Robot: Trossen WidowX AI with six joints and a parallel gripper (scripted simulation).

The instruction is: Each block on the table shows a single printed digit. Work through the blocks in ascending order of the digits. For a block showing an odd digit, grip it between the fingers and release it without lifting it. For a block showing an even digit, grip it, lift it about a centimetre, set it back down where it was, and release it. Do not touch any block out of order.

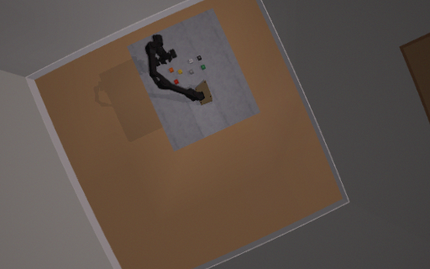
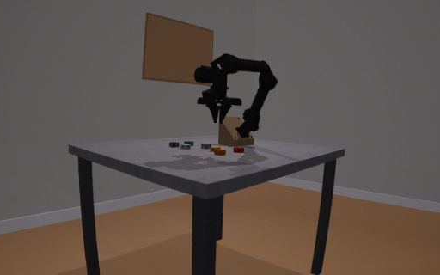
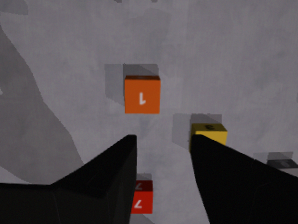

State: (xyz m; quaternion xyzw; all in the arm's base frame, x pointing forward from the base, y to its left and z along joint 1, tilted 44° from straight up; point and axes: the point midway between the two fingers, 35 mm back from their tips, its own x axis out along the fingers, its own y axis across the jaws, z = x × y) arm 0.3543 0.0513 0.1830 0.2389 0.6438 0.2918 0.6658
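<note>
The green block is 28 cm to the right of my gripper tip, 12 cm below it and 9 cm behind it. Also, from my gripper tip: yellow block 12 cm below, 6 cm to the right, 5 cm behind; then red block 13 cm behind, 12 cm below, 1 cm to the left; then orange block 12 cm below, 1 cm to the left, 1 cm behind.
</note>
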